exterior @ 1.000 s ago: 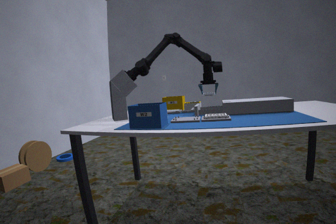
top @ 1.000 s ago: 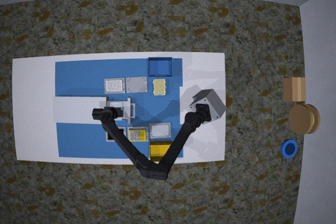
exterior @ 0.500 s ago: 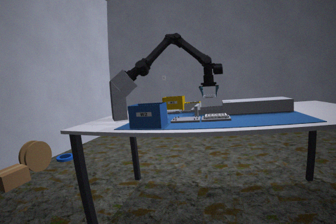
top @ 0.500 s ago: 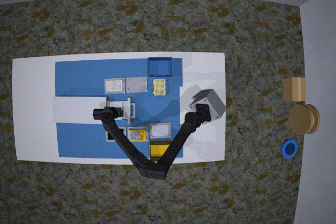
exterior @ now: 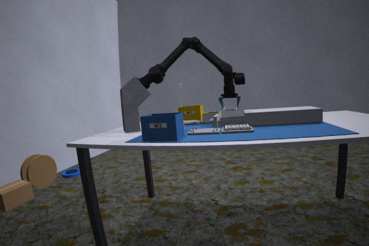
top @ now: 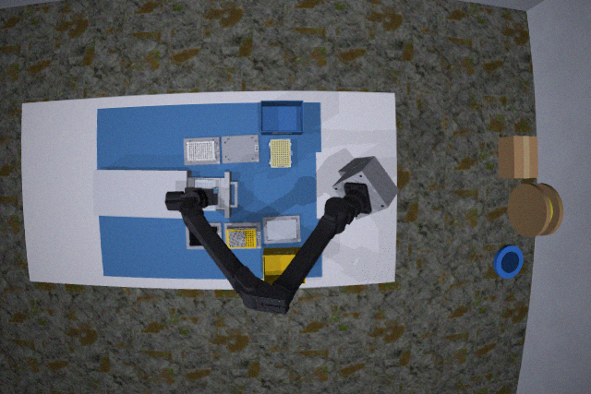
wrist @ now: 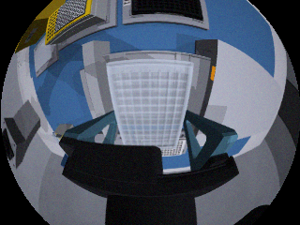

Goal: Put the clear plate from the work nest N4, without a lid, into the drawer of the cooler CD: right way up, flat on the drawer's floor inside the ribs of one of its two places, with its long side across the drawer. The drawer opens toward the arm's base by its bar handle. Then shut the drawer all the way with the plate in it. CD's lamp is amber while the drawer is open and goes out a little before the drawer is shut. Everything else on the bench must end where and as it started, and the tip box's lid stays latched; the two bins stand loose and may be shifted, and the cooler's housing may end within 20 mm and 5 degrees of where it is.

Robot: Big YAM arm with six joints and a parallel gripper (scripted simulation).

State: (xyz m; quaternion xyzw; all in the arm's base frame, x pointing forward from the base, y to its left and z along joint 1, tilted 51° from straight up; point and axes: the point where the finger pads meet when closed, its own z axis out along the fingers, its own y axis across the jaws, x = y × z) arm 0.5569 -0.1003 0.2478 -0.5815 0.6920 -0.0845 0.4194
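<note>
Now: hand 8 cm above the drawer, 4 cm short of it and 1 cm to the right of it. From my hand the other things lie so: black plate: 20 cm to the left, 9 cm below, 2 cm ahead; cooler CD: 16 cm ahead, 7 cm below, 1 cm to the left; clear plate: right at my hand.
</note>
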